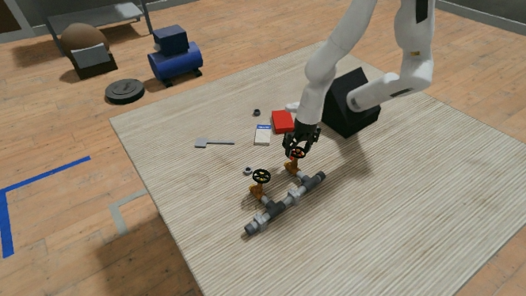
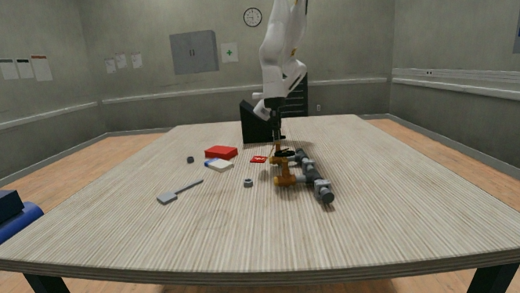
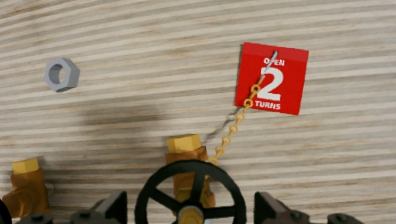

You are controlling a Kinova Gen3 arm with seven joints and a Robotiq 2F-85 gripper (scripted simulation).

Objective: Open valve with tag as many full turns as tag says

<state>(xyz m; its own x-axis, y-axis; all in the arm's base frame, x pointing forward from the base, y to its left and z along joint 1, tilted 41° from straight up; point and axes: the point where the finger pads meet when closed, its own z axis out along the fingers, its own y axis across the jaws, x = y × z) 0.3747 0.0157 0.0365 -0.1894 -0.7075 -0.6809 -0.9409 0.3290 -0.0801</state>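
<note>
My gripper is now 100 mm above the red tag, 80 mm to the left of it and 70 mm past it. Round my hand: nut (130 mm ahead, 120 mm to the right, 100 mm below); red box (230 mm to the right, 150 mm behind, 90 mm below); grey flat tool (340 mm to the right, 150 mm ahead, 100 mm below).
</note>
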